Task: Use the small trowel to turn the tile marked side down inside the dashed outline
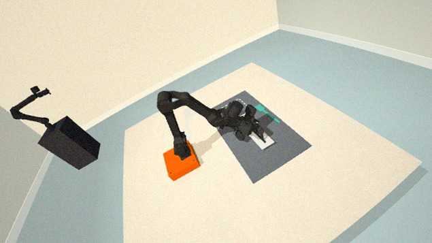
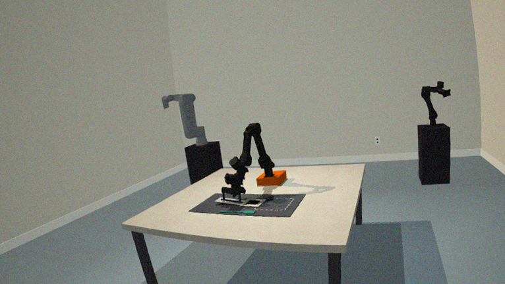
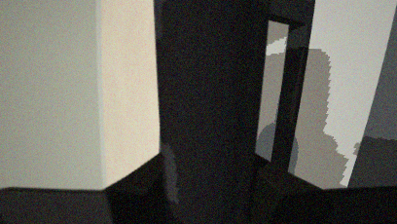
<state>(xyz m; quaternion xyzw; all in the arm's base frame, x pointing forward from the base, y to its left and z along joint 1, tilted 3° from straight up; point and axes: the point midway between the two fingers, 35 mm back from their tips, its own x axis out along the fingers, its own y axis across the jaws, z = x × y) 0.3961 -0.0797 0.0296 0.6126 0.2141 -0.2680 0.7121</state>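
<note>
Now: gripper tip 8 cm to the right of the grey mat, 8 cm above it and 2 cm past it. The rest, counted from my gripper tip: small trowel: 3 cm behind, 1 cm below; teal bar: 12 cm ahead, 10 cm to the left, 5 cm below; tile: 12 cm to the left, 5 cm below, 3 cm behind.
</note>
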